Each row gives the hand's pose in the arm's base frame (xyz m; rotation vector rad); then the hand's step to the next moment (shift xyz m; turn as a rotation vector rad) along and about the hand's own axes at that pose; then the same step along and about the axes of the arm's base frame.
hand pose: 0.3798 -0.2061 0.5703 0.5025 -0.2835 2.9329
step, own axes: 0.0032 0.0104 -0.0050 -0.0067 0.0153 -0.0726
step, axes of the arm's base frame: -0.0064 -0.0087 -0.0052 -0.0193 -0.0003 -0.0720
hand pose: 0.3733 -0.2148 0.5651 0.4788 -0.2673 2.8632
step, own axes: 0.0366 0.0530 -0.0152 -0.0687 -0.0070 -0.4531
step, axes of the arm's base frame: -0.0515 -0.0405 -0.0092 -0.0700 0.0909 -0.4438
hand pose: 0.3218 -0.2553 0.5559 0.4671 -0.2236 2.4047
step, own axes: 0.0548 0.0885 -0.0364 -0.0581 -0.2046 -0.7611
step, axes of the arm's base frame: -0.1062 -0.0252 -0.0157 -0.0337 0.3331 -0.7158
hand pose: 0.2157 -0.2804 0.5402 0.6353 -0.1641 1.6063
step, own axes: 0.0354 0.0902 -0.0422 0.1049 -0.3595 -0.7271
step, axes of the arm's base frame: -0.0990 0.0366 0.0055 0.1231 0.4834 -0.6482
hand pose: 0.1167 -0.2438 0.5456 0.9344 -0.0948 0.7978
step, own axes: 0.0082 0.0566 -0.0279 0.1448 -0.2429 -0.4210
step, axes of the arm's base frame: -0.0380 0.0446 0.0248 0.1540 0.3163 -0.3653
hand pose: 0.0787 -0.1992 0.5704 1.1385 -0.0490 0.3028
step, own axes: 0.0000 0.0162 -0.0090 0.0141 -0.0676 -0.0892
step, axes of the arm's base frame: -0.0053 0.0143 0.0105 0.0210 0.0573 -0.0949
